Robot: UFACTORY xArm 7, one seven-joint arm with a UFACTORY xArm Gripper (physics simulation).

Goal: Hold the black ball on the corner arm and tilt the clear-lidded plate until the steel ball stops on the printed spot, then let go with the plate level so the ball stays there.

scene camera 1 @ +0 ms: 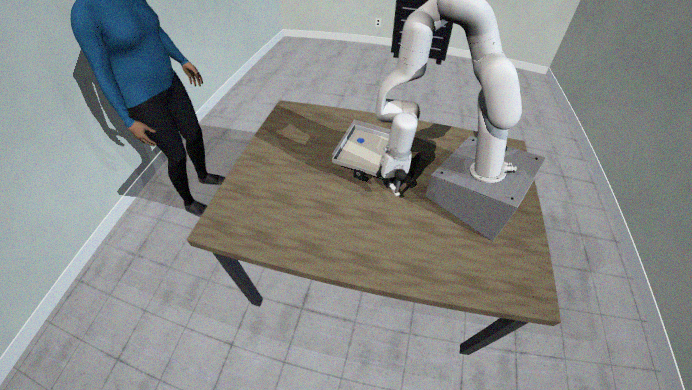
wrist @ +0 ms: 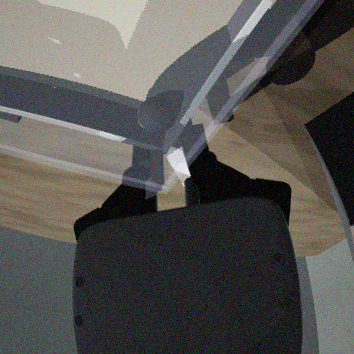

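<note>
The clear-lidded plate (scene camera 1: 358, 153) (wrist: 60, 90) is held above the table, its near right corner at my gripper. The blue printed spot (scene camera 1: 360, 140) shows near its far left side. The steel ball (wrist: 159, 112) shows as a grey sphere under the lid in the near corner in the wrist view, away from the spot. The white corner arm (scene camera 1: 395, 189) (wrist: 178, 163) reaches out from that corner and carries a black rod. My gripper (scene camera 1: 400, 182) (wrist: 174, 156) is closed around the black ball (scene camera 1: 400, 175), which is hidden behind the gripper body in the wrist view.
The grey robot base block (scene camera 1: 467, 192) stands right of the plate on the wooden table (scene camera 1: 320, 225). A black support part (scene camera 1: 360, 175) shows under the plate's front edge. A person (scene camera 1: 135, 65) stands beyond the table's left edge. A dark cabinet (scene camera 1: 402, 30) stands behind.
</note>
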